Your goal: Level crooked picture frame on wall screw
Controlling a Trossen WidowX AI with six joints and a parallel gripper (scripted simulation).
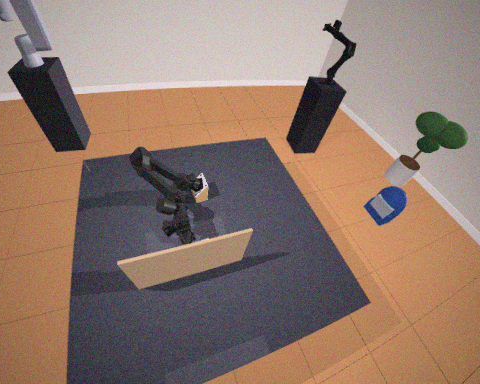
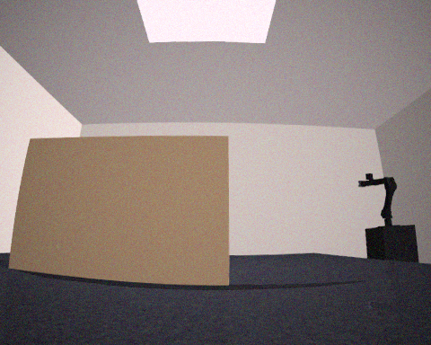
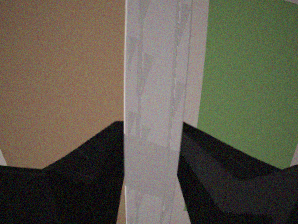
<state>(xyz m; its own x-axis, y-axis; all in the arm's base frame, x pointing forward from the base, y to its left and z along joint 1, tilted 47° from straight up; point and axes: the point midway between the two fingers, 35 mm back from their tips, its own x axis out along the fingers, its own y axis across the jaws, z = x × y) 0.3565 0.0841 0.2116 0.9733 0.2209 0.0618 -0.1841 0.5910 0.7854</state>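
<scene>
My gripper tip is now 5 cm above the picture frame and 1 cm to the right of it. From my gripper tip the other things lie so: tan wall panel 7 cm below, 2 cm ahead, 1 cm to the left.
</scene>
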